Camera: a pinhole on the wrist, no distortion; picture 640 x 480 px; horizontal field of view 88.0 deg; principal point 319.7 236.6 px. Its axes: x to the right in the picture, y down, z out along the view. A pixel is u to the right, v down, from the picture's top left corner.
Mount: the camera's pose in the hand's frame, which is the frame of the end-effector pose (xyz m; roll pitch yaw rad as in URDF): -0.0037 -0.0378 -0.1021 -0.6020 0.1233 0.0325
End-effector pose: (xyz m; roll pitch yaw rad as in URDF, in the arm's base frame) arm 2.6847 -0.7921 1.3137 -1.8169 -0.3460 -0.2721
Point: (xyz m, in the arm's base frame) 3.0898 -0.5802 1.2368
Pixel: 486 121
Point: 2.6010 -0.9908 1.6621
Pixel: behind the camera
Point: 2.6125 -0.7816 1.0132
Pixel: 112 435
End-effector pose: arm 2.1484 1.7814 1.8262 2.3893 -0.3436 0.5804
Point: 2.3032 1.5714 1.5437
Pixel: 210 54
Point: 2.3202 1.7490 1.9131
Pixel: 518 271
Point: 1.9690 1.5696 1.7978
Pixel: outside the picture
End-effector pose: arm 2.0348 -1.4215 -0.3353 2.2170 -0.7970 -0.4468
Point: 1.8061 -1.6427 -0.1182
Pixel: 377 410
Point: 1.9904 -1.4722 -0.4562
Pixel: 81 65
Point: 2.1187 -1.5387 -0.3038
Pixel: 480 55
